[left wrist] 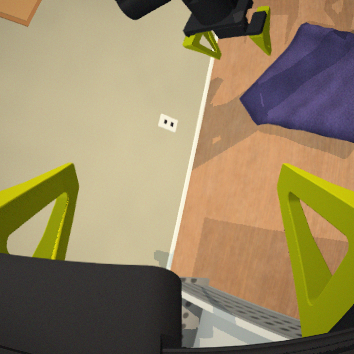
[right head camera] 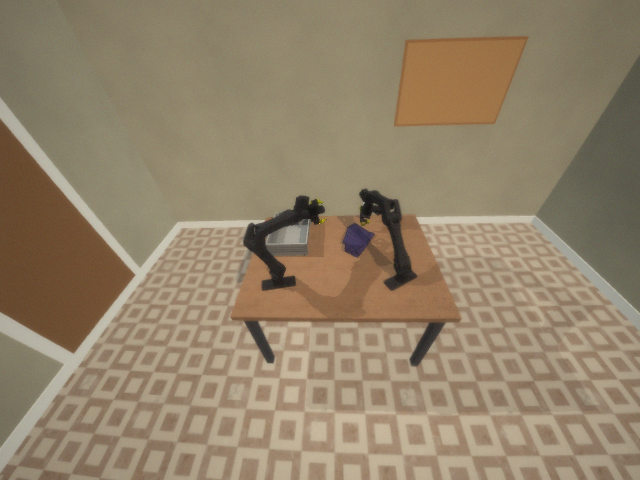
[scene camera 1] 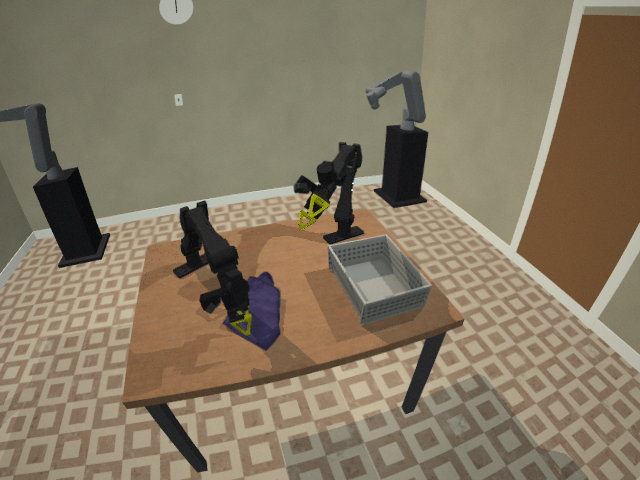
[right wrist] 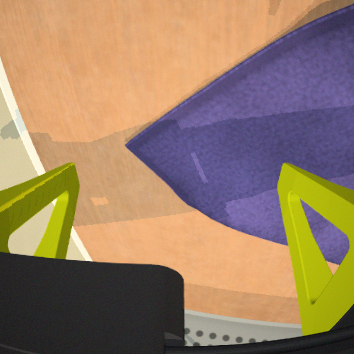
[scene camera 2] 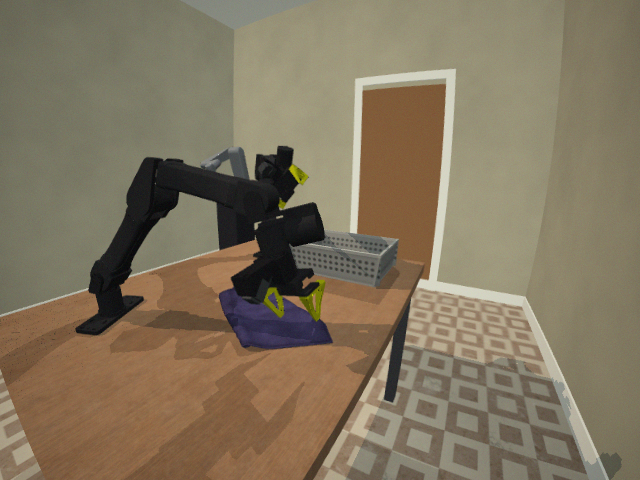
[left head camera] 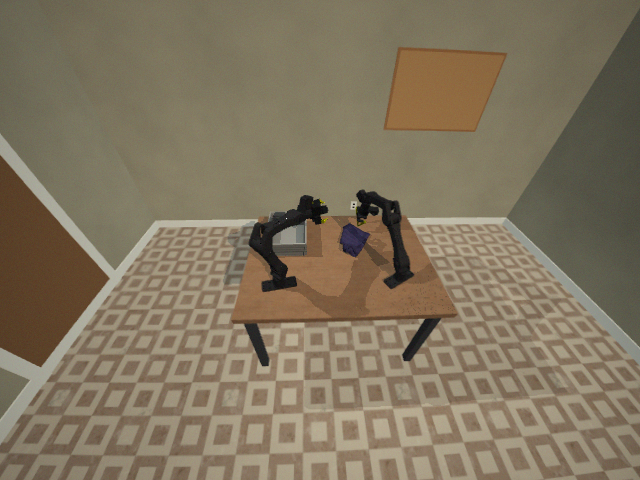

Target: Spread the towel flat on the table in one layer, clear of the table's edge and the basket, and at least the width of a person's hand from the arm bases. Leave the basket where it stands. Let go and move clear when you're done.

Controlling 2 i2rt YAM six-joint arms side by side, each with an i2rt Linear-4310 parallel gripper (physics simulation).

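The purple towel (left head camera: pixel 354 240) (right head camera: pixel 357 240) (scene camera 1: pixel 266 304) (scene camera 2: pixel 279 330) (left wrist: pixel 310 85) (right wrist: pixel 250 150) lies crumpled and ridged on the table, with a pointed corner toward the far edge in the head views; its underside is hidden. My right gripper (left head camera: pixel 360 217) (right head camera: pixel 363 215) (scene camera 1: pixel 242 323) (scene camera 2: pixel 299 317) (right wrist: pixel 178 173) is open and empty, low over that corner. My left gripper (left head camera: pixel 323 211) (right head camera: pixel 321 211) (scene camera 1: pixel 313 212) (scene camera 2: pixel 292 190) (left wrist: pixel 177 174) is open and empty, high up, away from the towel. The grey basket (left head camera: pixel 289 249) (right head camera: pixel 289 249) (scene camera 1: pixel 397 307) (scene camera 2: pixel 338 263) stands apart from the towel.
The wooden table (left head camera: pixel 330 310) (scene camera 1: pixel 320 356) carries both arm bases (left head camera: pixel 279 284) (left head camera: pixel 398 279) near its front in the head views. The basket stands at the table's left side there, beside the left arm. Two grey arms on black pedestals (scene camera 1: pixel 405 165) (scene camera 1: pixel 69 214) stand beyond the table.
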